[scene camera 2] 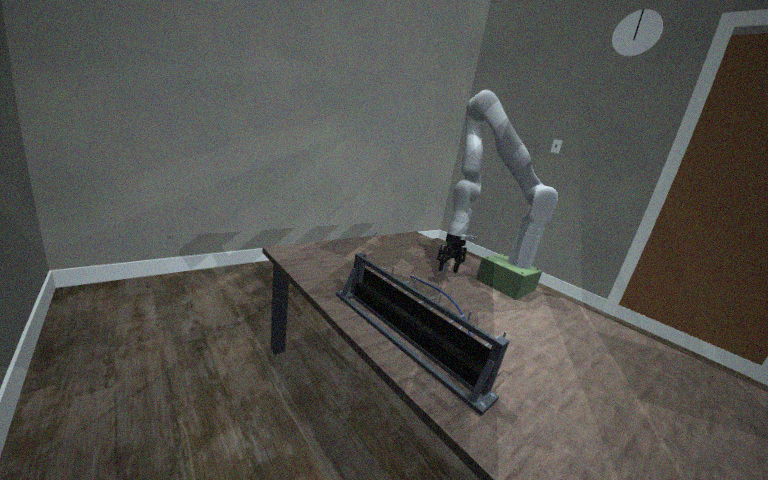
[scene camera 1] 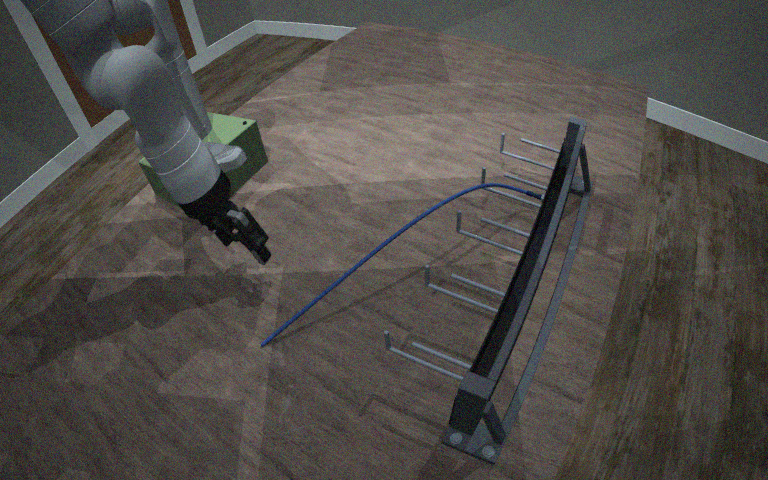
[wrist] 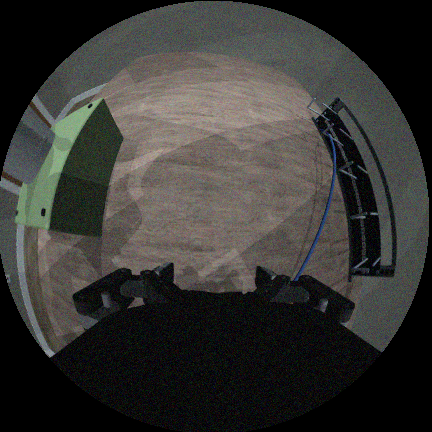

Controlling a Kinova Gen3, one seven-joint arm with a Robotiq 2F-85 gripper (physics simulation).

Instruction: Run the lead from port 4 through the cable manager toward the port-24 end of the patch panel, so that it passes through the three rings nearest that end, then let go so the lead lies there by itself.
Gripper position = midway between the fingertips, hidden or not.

Note:
The gripper (scene camera 1: pixel 247 250) is open, with nothing in its grasp. Further things: a black patch panel (scene camera 1: pixel 501 330) and a panel stand (scene camera 2: pixel 480 393).
The gripper also shows in scene camera 2 (scene camera 2: pixel 448 272) and in the wrist view (wrist: pixel 214 274).

